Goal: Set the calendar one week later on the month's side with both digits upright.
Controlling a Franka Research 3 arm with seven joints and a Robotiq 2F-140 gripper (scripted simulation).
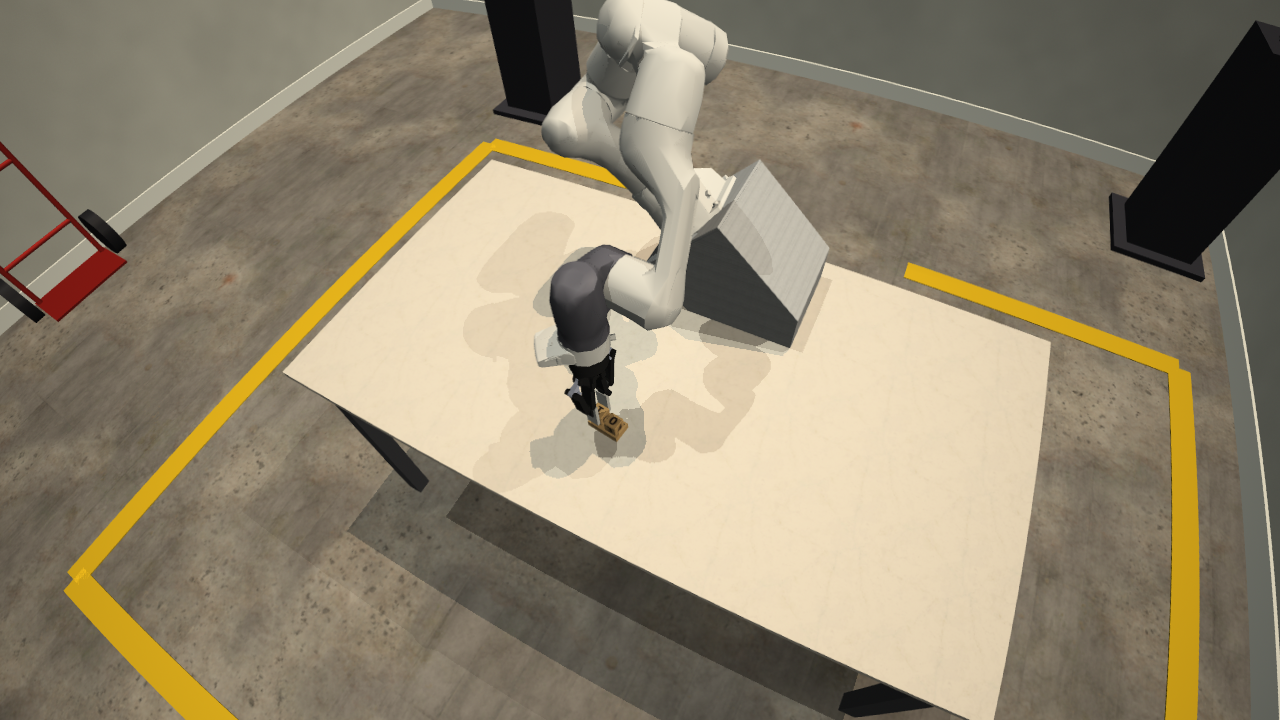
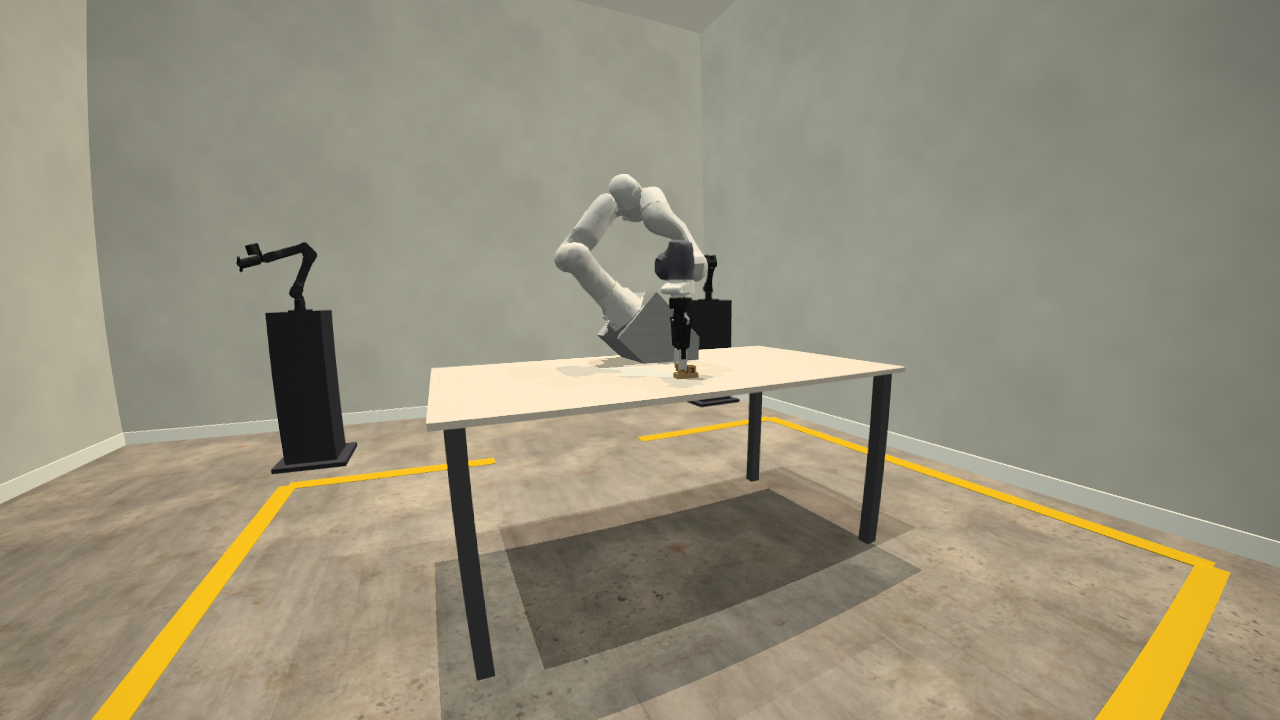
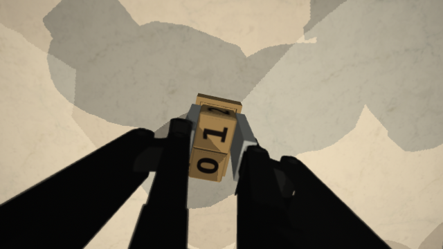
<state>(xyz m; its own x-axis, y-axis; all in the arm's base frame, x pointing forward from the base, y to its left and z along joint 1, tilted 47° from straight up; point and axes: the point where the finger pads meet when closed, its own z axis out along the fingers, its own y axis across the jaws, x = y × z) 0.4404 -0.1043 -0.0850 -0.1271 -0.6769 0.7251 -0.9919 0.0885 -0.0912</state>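
The wooden digit cube lies 4 cm to the left of my hand and 4 cm below it. The rest, counted from my hand: wooden tray: 2 cm to the left, 5 cm below.
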